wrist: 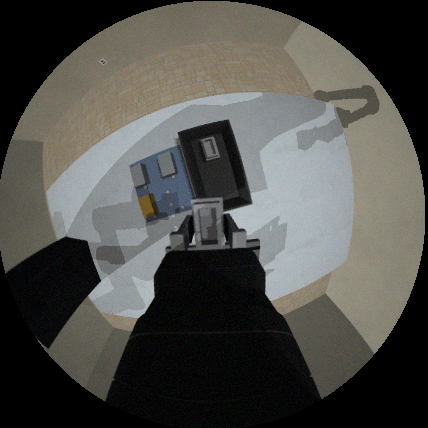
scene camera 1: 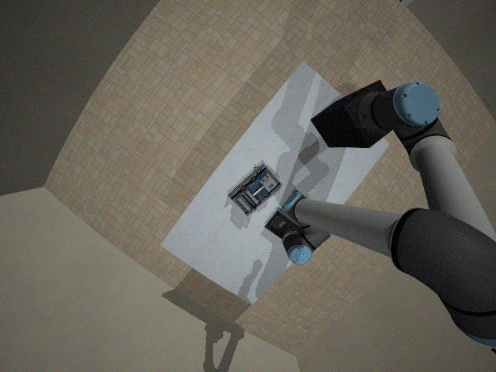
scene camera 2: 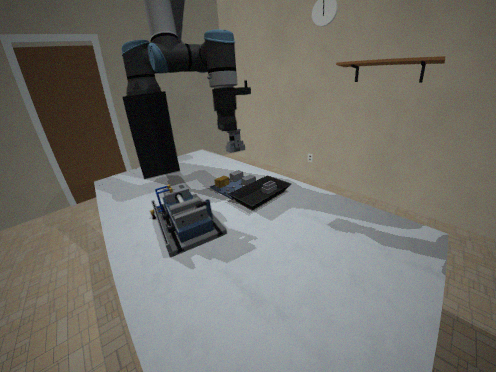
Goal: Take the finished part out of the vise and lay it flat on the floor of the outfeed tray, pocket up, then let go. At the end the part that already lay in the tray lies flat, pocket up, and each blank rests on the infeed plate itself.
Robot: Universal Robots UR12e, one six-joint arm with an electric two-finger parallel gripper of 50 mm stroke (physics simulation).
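Places are measured from the arm's base along level axes (x ahead, y left, z up), in centimetres.
Where they show: gripper, between the fingertips: [wrist: 208, 222] [scene camera 2: 235, 146]; arm's base, origin of its link: [scene camera 1: 375, 113] [scene camera 2: 144, 94].
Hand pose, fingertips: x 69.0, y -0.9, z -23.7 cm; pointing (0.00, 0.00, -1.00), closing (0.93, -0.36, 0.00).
Note:
Things, the pixels of their centre, and the offset from my fingertips.
- finished part, middle of its body: [wrist: 208, 222] [scene camera 2: 235, 145] dx +0.0, dy +0.0, dz +0.1 cm
- grey part, middle of its body: [wrist: 209, 148] [scene camera 2: 269, 187] dx +6.0, dy +12.8, dz -20.4 cm
- blue infeed plate, middle of its body: [wrist: 160, 184] [scene camera 2: 236, 185] dx -10.8, dy +9.8, dz -22.9 cm
- vise, middle of its body: [scene camera 2: 183, 210] [scene camera 1: 255, 191] dx -7.3, dy -22.0, dz -18.4 cm
- orange block, middle of its body: [wrist: 148, 205] [scene camera 2: 222, 181] dx -16.3, dy +5.9, dz -20.8 cm
My gripper [scene camera 2: 235, 143] [wrist: 208, 222] is shut on the finished part [wrist: 208, 206], a grey block whose pocket faces the wrist camera. It holds the part high above the table, near the tray's end in the wrist view. The black outfeed tray [scene camera 1: 270, 226] [scene camera 2: 253, 205] [wrist: 239, 162] holds another grey part [scene camera 2: 269, 187] [wrist: 210, 148], which looks flat with its pocket up. The blue infeed plate [wrist: 180, 195] carries two grey blanks [wrist: 166, 164] [wrist: 138, 175]; whether they rest fully on it is unclear. The vise [scene camera 1: 255, 190] [scene camera 2: 192, 225] stands apart from the gripper.
An orange block [scene camera 2: 221, 181] [wrist: 147, 205] stands at a corner of the infeed plate, beside small pale pegs. The plate adjoins the tray's long side. Blue hoses [scene camera 2: 161, 191] rise at the vise. The black robot pedestal [scene camera 2: 152, 135] stands at the table's far end.

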